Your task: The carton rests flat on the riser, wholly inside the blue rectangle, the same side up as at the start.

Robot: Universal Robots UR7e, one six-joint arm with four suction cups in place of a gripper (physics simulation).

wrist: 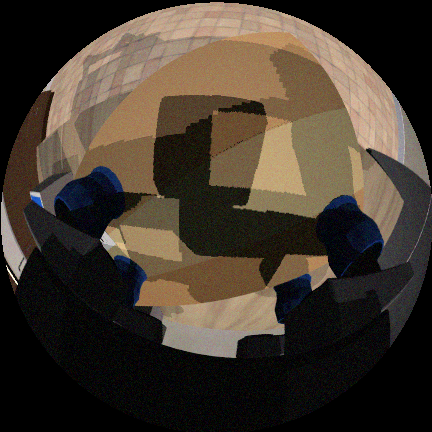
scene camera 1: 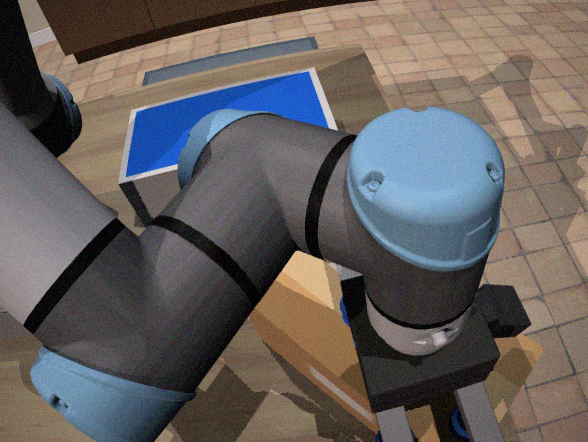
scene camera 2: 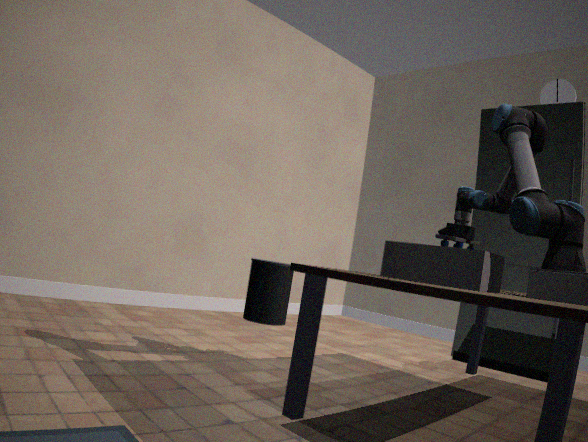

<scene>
My suction head (wrist: pixel 345 231) is stuck to a brown carton (scene camera 1: pixel 299 317), which still rests on the table. The table carries a grey riser (wrist: pixel 43 194).
The brown carton is seen too in the wrist view (wrist: pixel 227 155).
</scene>
